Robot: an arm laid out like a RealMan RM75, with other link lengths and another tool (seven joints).
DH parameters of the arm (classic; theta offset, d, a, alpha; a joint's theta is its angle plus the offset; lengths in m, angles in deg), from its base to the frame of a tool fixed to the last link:
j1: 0 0.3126 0 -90
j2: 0 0 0 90
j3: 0 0.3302 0 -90
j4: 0 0 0 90
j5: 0 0.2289 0 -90
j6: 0 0 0 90
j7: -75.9 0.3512 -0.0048 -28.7
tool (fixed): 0 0.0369 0 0
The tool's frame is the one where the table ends.
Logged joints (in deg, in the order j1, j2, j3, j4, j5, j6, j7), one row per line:
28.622 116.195 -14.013 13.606 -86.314 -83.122 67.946
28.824 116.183 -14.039 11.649 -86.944 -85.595 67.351
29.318 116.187 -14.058 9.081 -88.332 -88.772 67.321
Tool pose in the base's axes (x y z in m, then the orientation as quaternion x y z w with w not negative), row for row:
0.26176 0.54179 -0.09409 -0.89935 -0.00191 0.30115 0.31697
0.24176 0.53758 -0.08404 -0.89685 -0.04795 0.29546 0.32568
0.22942 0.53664 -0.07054 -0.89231 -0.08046 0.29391 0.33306
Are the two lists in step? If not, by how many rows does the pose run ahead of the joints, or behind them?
The pose runs 1 row behind the joints: the pose in row i belongs to the joints in row i - 1.
